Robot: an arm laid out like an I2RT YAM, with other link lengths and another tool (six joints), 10 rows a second.
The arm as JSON. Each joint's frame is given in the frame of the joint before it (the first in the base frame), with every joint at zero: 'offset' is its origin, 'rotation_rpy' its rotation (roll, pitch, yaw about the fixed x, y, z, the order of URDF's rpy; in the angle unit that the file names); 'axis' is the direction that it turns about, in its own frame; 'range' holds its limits. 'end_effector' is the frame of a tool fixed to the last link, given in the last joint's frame.
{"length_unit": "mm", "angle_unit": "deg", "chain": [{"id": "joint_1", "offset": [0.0, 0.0, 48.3], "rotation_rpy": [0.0, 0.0, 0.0], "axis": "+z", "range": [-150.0, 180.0]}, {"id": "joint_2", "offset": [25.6, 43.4, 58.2], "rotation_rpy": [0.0, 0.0, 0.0], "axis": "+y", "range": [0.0, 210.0]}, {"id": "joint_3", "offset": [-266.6, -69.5, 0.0], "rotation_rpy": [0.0, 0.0, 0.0], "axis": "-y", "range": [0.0, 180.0]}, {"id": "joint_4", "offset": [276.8, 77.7, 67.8], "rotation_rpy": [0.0, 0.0, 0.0], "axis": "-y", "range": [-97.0, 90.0]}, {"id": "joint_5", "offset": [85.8, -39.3, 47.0], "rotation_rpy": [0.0, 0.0, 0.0], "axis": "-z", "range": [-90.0, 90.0]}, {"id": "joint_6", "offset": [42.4, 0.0, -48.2], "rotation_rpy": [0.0, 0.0, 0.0], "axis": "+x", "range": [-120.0, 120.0]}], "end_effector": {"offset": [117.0, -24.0, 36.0], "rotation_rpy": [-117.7, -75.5, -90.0]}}
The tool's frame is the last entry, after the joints.
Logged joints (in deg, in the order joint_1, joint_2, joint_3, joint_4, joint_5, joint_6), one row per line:
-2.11, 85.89, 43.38, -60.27, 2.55, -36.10
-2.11, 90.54, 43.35, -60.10, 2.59, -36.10
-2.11, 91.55, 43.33, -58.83, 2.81, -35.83
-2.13, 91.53, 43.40, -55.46, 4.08, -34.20
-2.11, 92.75, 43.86, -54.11, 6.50, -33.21
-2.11, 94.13, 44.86, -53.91, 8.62, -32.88
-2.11, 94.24, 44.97, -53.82, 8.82, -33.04
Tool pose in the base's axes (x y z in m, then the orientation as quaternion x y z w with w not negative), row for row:
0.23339, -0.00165, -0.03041, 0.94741, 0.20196, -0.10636, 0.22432
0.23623, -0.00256, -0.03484, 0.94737, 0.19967, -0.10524, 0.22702
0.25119, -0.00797, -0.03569, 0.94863, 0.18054, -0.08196, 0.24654
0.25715, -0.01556, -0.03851, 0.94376, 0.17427, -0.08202, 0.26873
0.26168, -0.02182, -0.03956, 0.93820, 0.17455, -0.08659, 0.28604
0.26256, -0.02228, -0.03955, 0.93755, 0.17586, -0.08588, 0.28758
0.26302, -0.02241, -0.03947, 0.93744, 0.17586, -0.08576, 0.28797
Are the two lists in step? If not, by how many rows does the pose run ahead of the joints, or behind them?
The pose runs 1 row ahead of the joints: the pose in row i belongs to the joints in row i + 1.
